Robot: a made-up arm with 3 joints. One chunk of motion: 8 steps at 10 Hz.
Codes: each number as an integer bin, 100 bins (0 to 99) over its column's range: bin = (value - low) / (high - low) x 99, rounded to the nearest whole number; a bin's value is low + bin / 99 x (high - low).
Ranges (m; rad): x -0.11..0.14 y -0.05..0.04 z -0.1..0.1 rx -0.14..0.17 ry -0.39..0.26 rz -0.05..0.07
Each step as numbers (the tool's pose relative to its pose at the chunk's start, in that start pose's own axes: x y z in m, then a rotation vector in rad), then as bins.
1 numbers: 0.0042 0.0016 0.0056 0.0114 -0.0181 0.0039
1 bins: 45 57 52 48 57 44
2 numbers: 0.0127 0.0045 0.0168 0.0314 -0.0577 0.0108
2 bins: 49 60 58 55 51 50
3 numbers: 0.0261 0.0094 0.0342 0.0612 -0.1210 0.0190
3 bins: 54 65 66 64 41 57
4 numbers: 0.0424 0.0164 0.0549 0.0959 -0.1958 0.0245
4 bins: 60 73 77 75 30 61
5 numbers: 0.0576 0.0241 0.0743 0.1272 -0.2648 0.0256
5 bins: 66 82 86 85 19 62
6 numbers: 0.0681 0.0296 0.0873 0.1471 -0.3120 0.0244
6 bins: 71 88 93 92 12 61
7 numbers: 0.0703 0.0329 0.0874 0.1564 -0.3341 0.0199
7 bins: 71 91 93 95 9 58
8 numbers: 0.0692 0.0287 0.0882 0.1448 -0.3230 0.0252
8 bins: 71 87 93 91 10 62
